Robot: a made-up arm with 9 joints. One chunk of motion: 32 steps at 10 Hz.
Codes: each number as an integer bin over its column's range. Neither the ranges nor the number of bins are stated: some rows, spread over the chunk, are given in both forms.
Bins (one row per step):
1: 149 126 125 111 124 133 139 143 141
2: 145 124 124 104 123 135 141 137 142
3: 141 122 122 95 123 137 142 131 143
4: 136 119 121 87 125 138 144 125 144
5: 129 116 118 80 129 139 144 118 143
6: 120 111 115 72 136 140 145 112 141
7: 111 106 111 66 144 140 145 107 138
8: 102 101 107 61 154 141 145 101 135
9: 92 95 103 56 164 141 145 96 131
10: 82 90 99 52 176 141 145 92 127
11: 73 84 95 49 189 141 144 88 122
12: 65 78 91 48 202 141 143 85 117
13: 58 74 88 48 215 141 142 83 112
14: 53 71 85 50 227 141 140 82 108
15: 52 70 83 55 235 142 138 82 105
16: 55 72 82 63 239 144 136 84 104
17: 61 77 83 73 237 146 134 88 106
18: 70 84 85 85 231 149 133 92 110
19: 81 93 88 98 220 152 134 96 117
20: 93 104 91 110 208 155 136 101 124
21: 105 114 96 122 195 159 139 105 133
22: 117 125 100 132 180 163 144 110 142
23: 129 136 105 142 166 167 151 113 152
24: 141 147 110 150 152 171 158 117 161
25: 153 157 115 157 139 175 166 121 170
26: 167 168 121 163 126 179 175 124 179
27: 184 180 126 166 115 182 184 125 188
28: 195 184 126 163 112 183 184 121 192
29: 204 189 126 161 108 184 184 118 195
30: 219 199 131 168 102 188 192 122 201
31: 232 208 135 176 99 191 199 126 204
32: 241 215 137 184 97 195 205 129 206
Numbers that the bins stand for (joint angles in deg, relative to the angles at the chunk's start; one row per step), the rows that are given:
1: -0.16 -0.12 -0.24 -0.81 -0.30 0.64 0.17 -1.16 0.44
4: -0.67 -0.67 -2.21 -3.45 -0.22 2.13 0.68 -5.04 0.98
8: -2.00 -2.08 -9.13 -6.30 2.29 3.02 0.78 -10.22 -0.65
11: -3.14 -3.41 -15.06 -7.62 5.31 3.02 0.68 -13.02 -2.99
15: -3.96 -4.51 -20.99 -6.96 9.27 3.32 0.07 -14.31 -6.06
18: -3.25 -3.41 -20.00 -3.67 8.93 5.41 -0.44 -12.16 -5.16
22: -1.41 -0.20 -12.59 1.49 4.53 9.58 0.68 -8.27 0.62
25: 0.00 2.31 -5.18 4.24 0.99 13.16 2.93 -5.90 5.67
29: 2.00 4.82 0.26 4.68 -1.68 15.84 4.76 -6.55 10.18
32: 3.45 6.86 5.69 7.20 -2.63 19.12 6.90 -4.18 12.16
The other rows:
2: -0.31 -0.27 -0.73 -1.58 -0.39 1.24 0.38 -2.45 0.62
3: -0.47 -0.43 -1.72 -2.57 -0.39 1.83 0.48 -3.75 0.80
5: -0.94 -0.90 -3.69 -4.22 0.13 2.43 0.68 -6.55 0.80
6: -1.29 -1.29 -5.18 -5.09 0.73 2.73 0.78 -7.84 0.44
7: -1.65 -1.69 -7.15 -5.75 1.42 2.73 0.78 -8.92 -0.11
9: -2.39 -2.55 -11.11 -6.85 3.15 3.02 0.78 -11.29 -1.37
10: -2.78 -2.94 -13.08 -7.29 4.18 3.02 0.78 -12.16 -2.09
12: -3.45 -3.88 -17.04 -7.73 6.43 3.02 0.58 -13.67 -3.89
13: -3.73 -4.20 -18.52 -7.73 7.55 3.02 0.48 -14.10 -4.80
14: -3.92 -4.43 -20.00 -7.51 8.58 3.02 0.27 -14.31 -5.52
16: -3.84 -4.35 -21.48 -6.08 9.62 3.92 -0.13 -13.88 -6.24
17: -3.61 -3.96 -20.99 -4.98 9.45 4.51 -0.34 -13.02 -5.88
19: -2.82 -2.71 -18.52 -2.24 7.98 6.30 -0.34 -11.29 -3.89
20: -2.35 -1.84 -17.04 -0.92 6.95 7.20 -0.13 -10.22 -2.63
21: -1.88 -1.06 -14.56 0.40 5.82 8.39 0.17 -9.35 -1.01
23: -0.94 0.67 -10.12 2.59 3.32 10.77 1.40 -7.63 2.42
24: -0.47 1.53 -7.65 3.47 2.11 11.96 2.11 -6.76 4.04
26: 0.55 3.18 -2.21 4.90 -0.13 14.35 3.84 -5.25 7.29
27: 1.22 4.12 0.26 5.23 -1.08 15.24 4.76 -5.04 8.91
28: 1.65 4.43 0.26 4.90 -1.34 15.54 4.76 -5.90 9.64
30: 2.59 5.61 2.73 5.45 -2.20 17.03 5.58 -5.69 11.26
31: 3.10 6.31 4.71 6.33 -2.46 17.93 6.29 -4.82 11.80

